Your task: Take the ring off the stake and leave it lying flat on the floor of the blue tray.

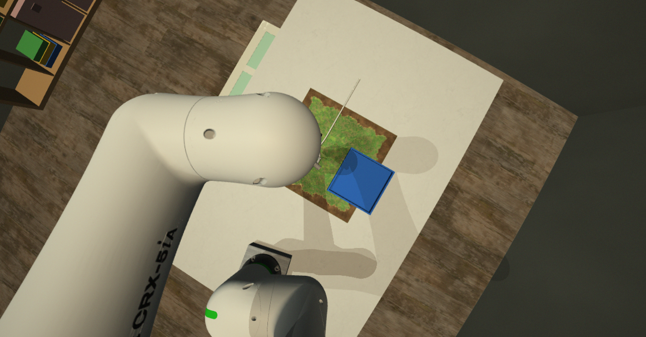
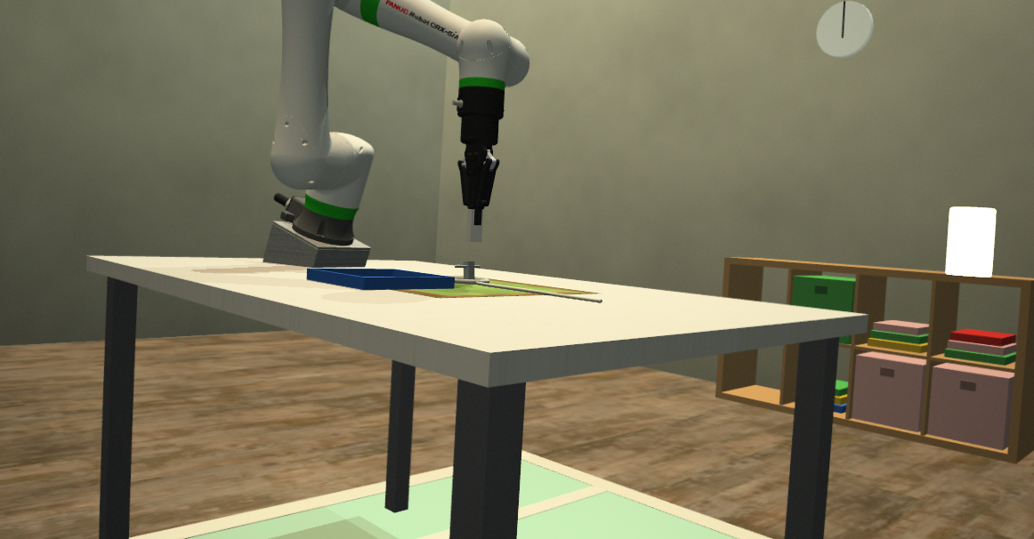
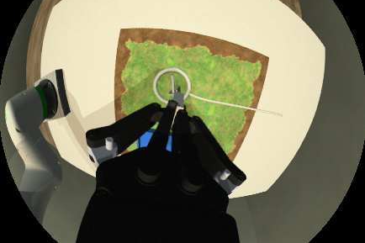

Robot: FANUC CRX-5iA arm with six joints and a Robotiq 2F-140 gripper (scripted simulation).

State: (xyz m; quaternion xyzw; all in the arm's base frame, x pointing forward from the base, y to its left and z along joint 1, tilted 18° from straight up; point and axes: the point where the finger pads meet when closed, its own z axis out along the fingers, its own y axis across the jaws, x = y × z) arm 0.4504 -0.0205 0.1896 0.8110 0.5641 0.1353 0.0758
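Right now the short grey stake is 10 mm behind my hand and 100 mm below it. Also, from my hand: blue tray (40 mm behind, 220 mm to the right, 110 mm below); then grass mat (20 mm ahead, 60 mm to the right, 130 mm below); then ring (20 mm behind, 10 mm to the left, 110 mm below).
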